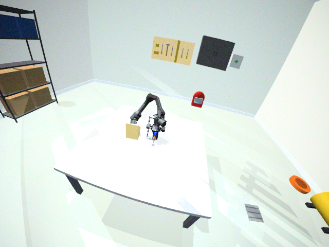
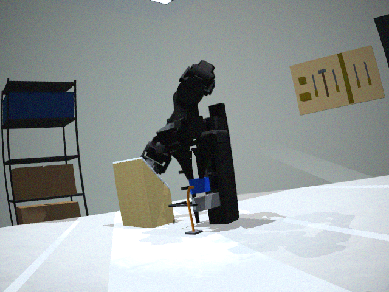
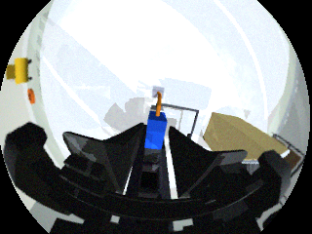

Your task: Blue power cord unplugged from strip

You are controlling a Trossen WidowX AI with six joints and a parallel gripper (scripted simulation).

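Now: gripper tip 30 mm to the right of the blue plug and 10 mm above it.
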